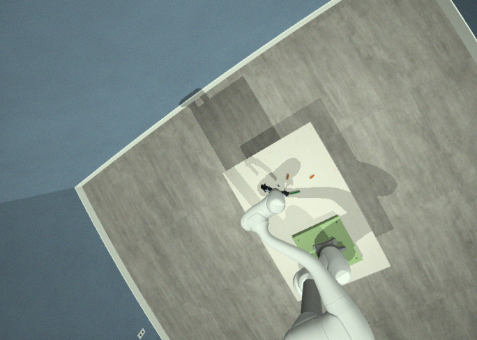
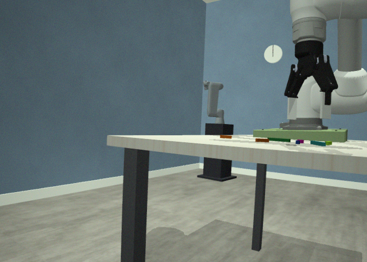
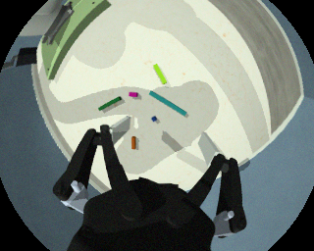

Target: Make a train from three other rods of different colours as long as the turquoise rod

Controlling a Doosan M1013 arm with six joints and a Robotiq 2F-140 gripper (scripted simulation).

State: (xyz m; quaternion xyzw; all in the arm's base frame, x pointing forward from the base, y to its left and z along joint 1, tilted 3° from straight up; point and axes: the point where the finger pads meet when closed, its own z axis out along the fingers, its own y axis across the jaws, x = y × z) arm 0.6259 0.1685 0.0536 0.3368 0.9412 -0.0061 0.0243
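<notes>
Now: hand 70 mm above the small blue rod, 30 mm to the left of it and 20 mm past it. The rest, counted from my hand: magenta rod: 100 mm behind, 70 mm below, 40 mm to the right; lime rod: 110 mm behind, 70 mm below, 40 mm to the left; turquoise rod: 70 mm below, 40 mm behind, 20 mm to the left.
</notes>
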